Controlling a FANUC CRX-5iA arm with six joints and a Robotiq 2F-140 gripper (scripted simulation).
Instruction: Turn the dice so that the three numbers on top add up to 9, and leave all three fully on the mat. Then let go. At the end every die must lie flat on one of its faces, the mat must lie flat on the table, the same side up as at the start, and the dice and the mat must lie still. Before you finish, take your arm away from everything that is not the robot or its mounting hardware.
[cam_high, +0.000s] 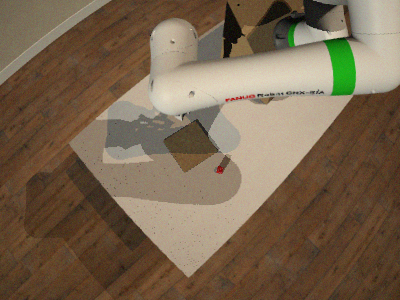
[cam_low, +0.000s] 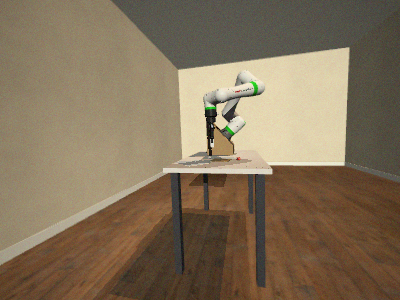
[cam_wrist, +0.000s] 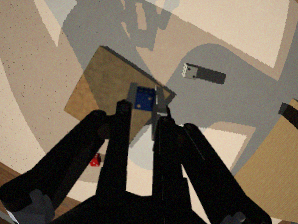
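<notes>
My hand is 40 mm short of the mat, 70 mm to the right of it and 130 mm above it. The rest, counted from my hand: white die: 60 mm behind, 30 mm to the right, 130 mm below; blue die: 20 mm below; red die: 50 mm ahead, 200 mm to the left, 130 mm below.
</notes>
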